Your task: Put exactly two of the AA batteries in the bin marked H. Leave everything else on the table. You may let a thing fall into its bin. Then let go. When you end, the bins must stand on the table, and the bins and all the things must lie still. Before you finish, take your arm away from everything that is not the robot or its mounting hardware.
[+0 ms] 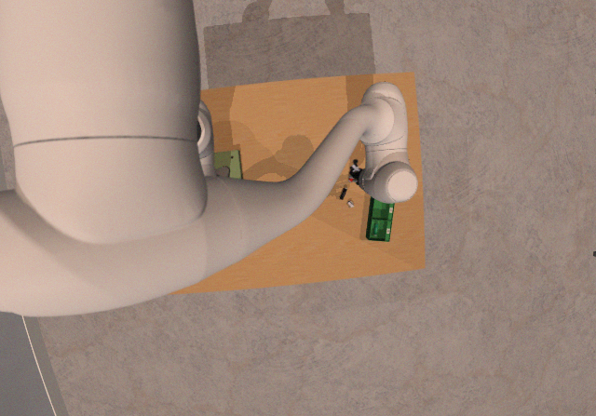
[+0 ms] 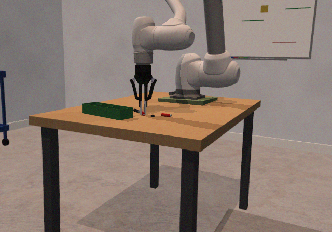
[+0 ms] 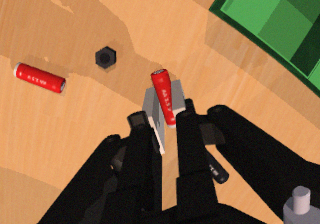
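Now: the green AA battery 70 mm ahead of my hand, 220 mm to the right of it and 20 mm below it. The rest, counted from my hand: small white block (20 mm behind, 100 mm to the right, 30 mm below); small black round piece (20 mm ahead, 60 mm to the left, 30 mm below); black AA battery (40 mm behind, 60 mm to the right, 30 mm below).
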